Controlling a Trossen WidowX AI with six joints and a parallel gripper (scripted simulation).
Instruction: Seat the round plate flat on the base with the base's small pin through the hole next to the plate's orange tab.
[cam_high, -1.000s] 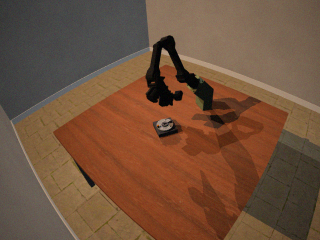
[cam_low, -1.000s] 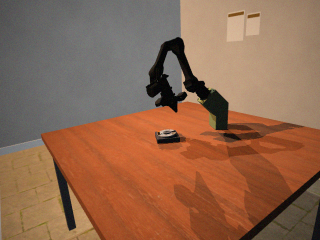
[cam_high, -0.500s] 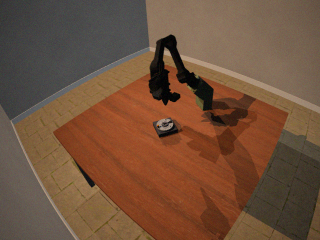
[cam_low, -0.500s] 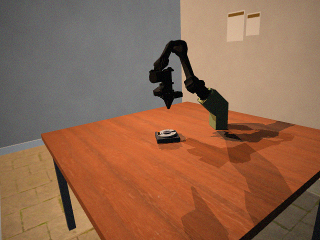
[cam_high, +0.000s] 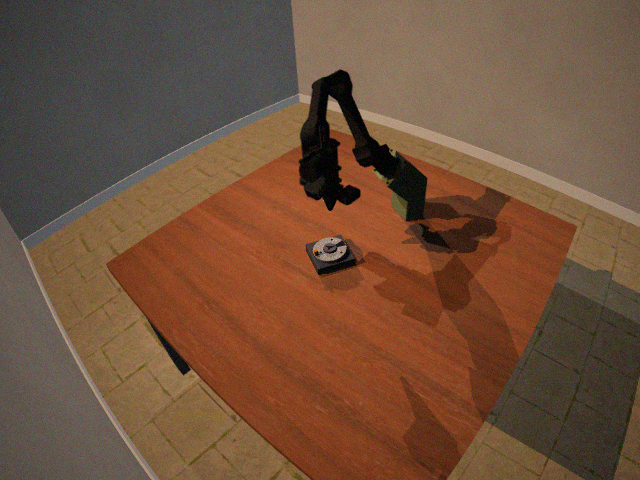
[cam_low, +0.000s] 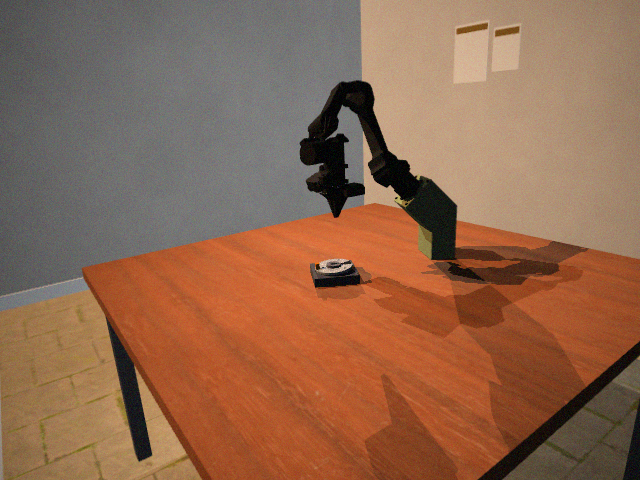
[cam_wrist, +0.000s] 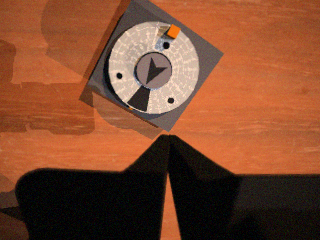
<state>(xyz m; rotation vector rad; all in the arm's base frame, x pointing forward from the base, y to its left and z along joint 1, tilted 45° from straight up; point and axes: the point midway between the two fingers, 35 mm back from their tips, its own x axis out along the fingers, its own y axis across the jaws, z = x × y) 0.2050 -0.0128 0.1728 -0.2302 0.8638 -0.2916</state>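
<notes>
Right now the round pale plate is 2 cm ahead of my hand and 17 cm below it. Also, from my hand: round central hub (2 cm ahead, 17 cm below); dark square base (2 cm ahead, 19 cm below).
</notes>
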